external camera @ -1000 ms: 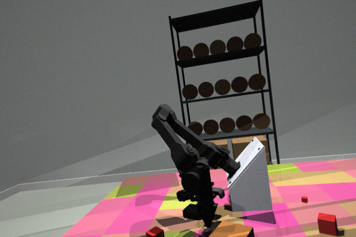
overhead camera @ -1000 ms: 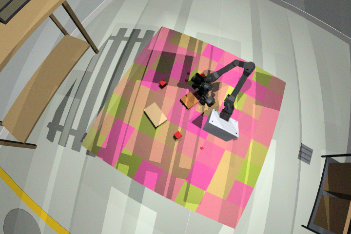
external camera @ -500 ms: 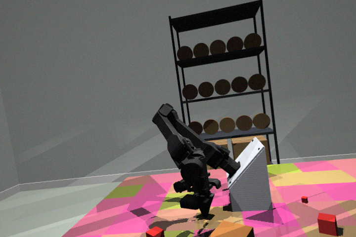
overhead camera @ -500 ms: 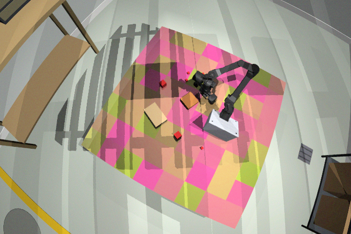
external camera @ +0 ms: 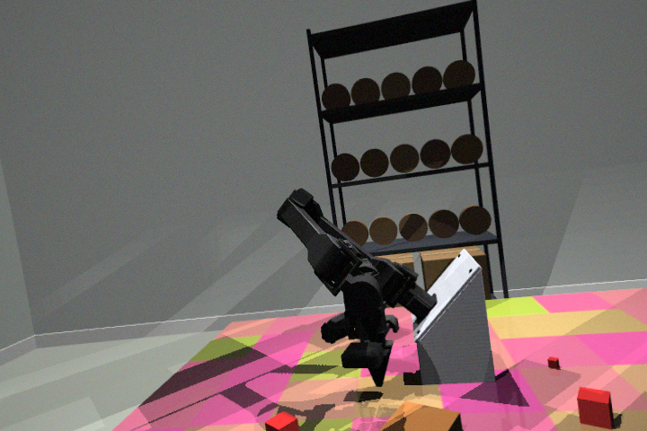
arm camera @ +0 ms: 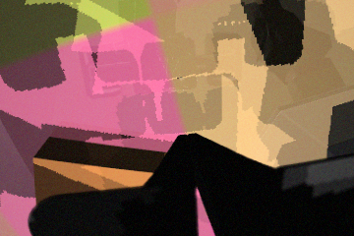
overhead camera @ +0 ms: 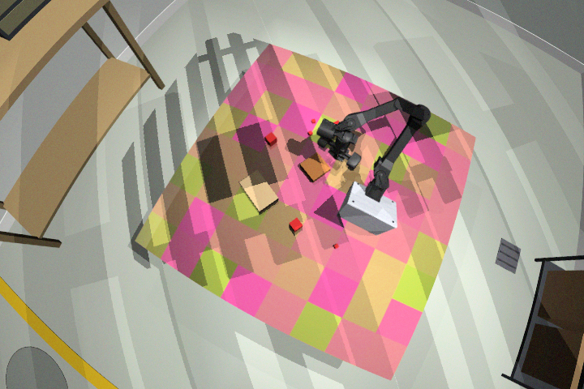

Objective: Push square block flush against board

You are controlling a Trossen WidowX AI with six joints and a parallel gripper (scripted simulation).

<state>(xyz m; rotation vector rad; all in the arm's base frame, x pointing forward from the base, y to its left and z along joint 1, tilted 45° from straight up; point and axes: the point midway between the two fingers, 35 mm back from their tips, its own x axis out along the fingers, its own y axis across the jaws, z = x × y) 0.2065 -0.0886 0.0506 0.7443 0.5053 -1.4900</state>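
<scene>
My gripper tip is now 7 cm to the right of the square block, 6 cm short of it and 4 cm above it. The rest, counted from my gripper tip: tan board 28 cm to the left, 22 cm ahead, 4 cm below.
</scene>
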